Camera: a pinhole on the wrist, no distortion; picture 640 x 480 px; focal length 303.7 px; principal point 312.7 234.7 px. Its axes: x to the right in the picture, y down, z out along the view. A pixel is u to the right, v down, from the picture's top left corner.
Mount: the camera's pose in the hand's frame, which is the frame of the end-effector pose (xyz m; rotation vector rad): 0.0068 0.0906 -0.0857 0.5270 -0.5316 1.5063
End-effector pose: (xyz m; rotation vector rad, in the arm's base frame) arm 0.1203 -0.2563 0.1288 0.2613 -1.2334 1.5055
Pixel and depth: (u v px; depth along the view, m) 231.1 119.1 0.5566
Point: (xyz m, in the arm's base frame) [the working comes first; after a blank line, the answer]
In the camera's frame: -0.1496 -0.2119 0.5566

0.2385 -0.3898 0.5989
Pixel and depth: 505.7 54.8 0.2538
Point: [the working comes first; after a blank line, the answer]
In the camera's frame: 0.1613 -0.1503 0.2538

-0.0769 -0.3229 0.3021
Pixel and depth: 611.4 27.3 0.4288
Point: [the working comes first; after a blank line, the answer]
In the camera's frame: 0.4217 -0.2928 0.4288

-0.3365 -0.4603 0.4823
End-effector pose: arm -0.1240 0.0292 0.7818 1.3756 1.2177 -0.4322
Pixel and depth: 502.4 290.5 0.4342
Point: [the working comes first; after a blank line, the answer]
In the camera's frame: 0.2712 0.0798 0.4342

0.0392 -0.3679 0.7566
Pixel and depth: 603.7 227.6 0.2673
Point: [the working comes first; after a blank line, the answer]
In the camera's frame: 0.2561 -0.0062 0.2673

0.0949 -0.1881 0.7647
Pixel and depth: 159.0 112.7 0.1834
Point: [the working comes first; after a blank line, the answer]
In the camera's frame: -0.0928 -0.0737 0.1834

-0.1739 0.0390 0.6670
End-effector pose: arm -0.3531 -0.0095 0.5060 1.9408 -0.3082 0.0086
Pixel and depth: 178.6 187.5 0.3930
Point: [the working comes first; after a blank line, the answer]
In the camera's frame: -0.1735 -0.0611 0.3930

-0.2402 -0.0245 0.2082
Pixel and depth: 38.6 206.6 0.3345
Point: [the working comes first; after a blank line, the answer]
In the camera's frame: -0.3019 -0.0309 0.3345

-0.2376 0.1191 0.1943
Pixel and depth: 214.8 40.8 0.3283
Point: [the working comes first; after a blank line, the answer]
In the camera's frame: -0.1058 -0.2096 0.3283

-0.1160 -0.0814 0.3185
